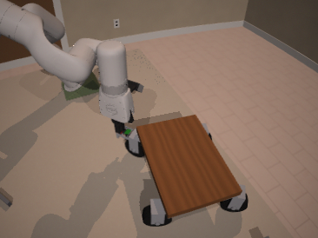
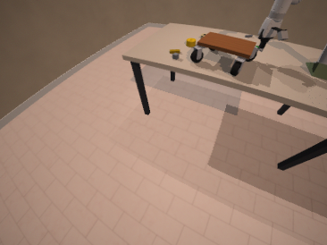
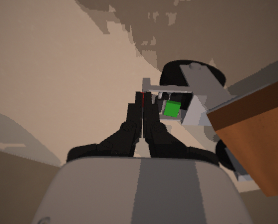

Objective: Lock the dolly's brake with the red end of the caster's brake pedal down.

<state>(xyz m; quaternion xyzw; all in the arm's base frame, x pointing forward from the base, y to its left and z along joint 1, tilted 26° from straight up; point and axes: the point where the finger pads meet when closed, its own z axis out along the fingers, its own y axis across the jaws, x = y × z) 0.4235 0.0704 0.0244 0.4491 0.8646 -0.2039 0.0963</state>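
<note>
Right now my hand is 20 mm above the brake pedal, 10 mm to the right of it and 10 mm short of it. From my hand the other things lie so: yellow cylinder 470 mm ahead, 80 mm below, 50 mm to the right.
</note>
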